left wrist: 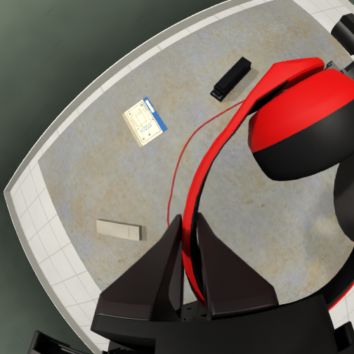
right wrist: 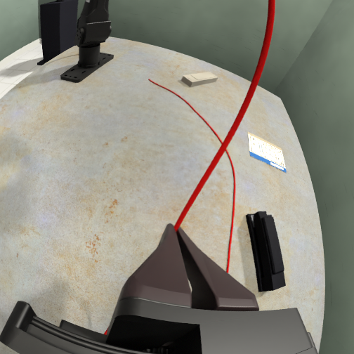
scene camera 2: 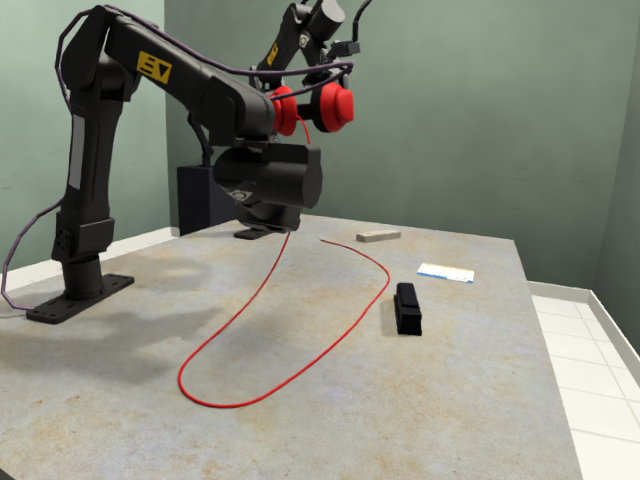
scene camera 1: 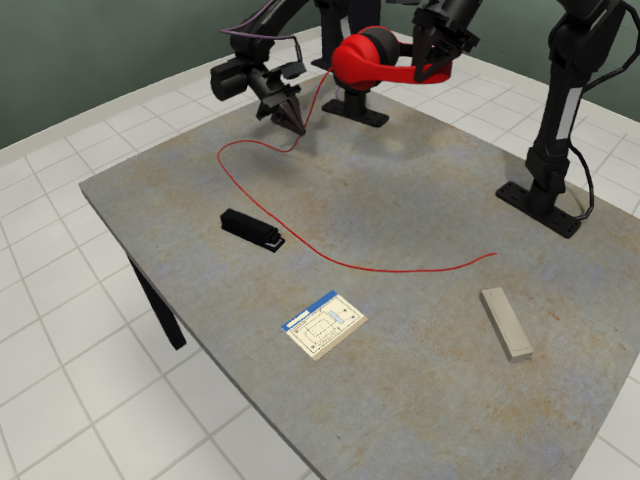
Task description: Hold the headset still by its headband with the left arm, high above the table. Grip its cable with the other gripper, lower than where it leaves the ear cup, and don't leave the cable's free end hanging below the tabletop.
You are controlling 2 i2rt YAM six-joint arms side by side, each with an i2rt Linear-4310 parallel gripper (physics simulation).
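Places are measured from the left arm's base along level axes (x back, y left, z down), in millimetres.
Where they show: left gripper, fingertip midpoint: (scene camera 1: 414,79); right gripper, fingertip midpoint: (scene camera 2: 293,227) (scene camera 1: 304,134); left arm's base at its link origin: (scene camera 2: 262,232) (scene camera 1: 537,210); right arm's base at its link origin: (scene camera 2: 85,298) (scene camera 1: 354,114).
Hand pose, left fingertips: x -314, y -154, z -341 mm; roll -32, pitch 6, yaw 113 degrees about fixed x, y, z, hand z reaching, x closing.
Observation:
Things, the pixels of their top centre, and the offset from my left fingertips. Level surfaces: height alone.
- table at its surface level: dz +341 mm
- black stapler at its top centre: (scene camera 2: 408,293) (scene camera 1: 249,220) dz +301, dx -216, dy -200 mm
- blue card at its top centre: (scene camera 1: 324,323) (scene camera 2: 446,272) dz +339, dx -244, dy +63 mm
- beige block at its top centre: (scene camera 1: 506,319) (scene camera 2: 379,232) dz +320, dx -17, dy +277 mm
The red and black headset (scene camera 1: 356,62) (scene camera 2: 333,107) (left wrist: 300,115) hangs high above the table (scene camera 1: 413,387). My left gripper (scene camera 1: 421,77) (left wrist: 189,219) is shut on its headband. The red cable (scene camera 1: 398,271) (scene camera 2: 227,406) (left wrist: 200,129) (right wrist: 240,115) runs down from an ear cup. My right gripper (scene camera 1: 303,132) (right wrist: 170,230) is shut on the cable at its fingertips, lower than the ear cup and a little above the tabletop; in scene camera 2 its fingers are hidden behind the wrist. Below it the cable curves across the table, and its free end lies on the tabletop.
A black stapler (scene camera 1: 251,228) (scene camera 2: 408,310) (left wrist: 231,79) (right wrist: 266,252) lies near the cable. A cream and blue card (scene camera 1: 324,325) (scene camera 2: 445,272) (left wrist: 145,122) (right wrist: 266,150) and a beige block (scene camera 1: 506,325) (scene camera 2: 378,236) (left wrist: 118,229) (right wrist: 200,78) lie farther along the table.

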